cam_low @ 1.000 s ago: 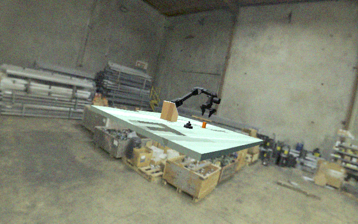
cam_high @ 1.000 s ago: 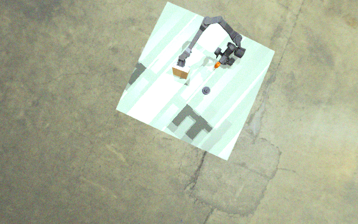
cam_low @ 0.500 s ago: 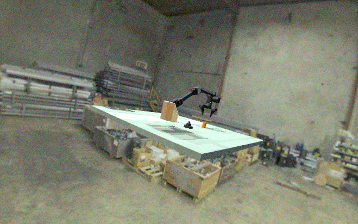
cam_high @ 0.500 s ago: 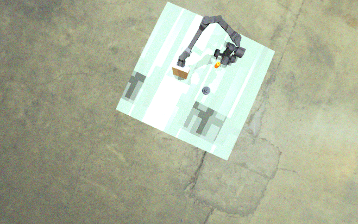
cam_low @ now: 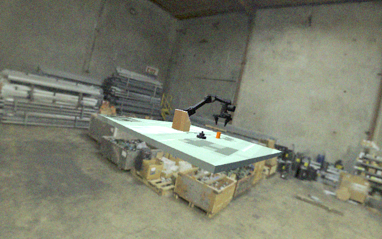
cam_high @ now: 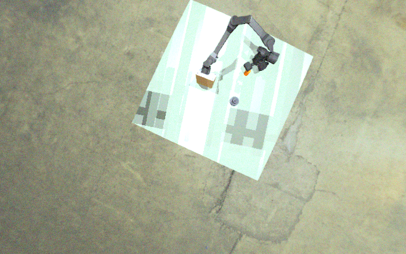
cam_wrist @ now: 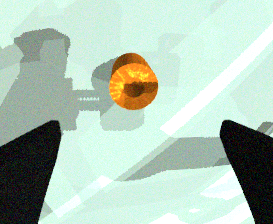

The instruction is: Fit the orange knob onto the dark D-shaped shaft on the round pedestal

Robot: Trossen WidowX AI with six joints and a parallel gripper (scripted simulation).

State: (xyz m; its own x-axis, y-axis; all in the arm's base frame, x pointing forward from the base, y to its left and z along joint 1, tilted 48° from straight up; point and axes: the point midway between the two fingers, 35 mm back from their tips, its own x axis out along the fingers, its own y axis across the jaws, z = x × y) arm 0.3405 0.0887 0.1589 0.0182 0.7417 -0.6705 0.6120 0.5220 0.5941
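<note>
Now: gripper tip 9 cm above the orange knob. Also, from my gripper tip: round pedestal 28 cm to the right, 9 cm below, 2 cm behind.
</note>
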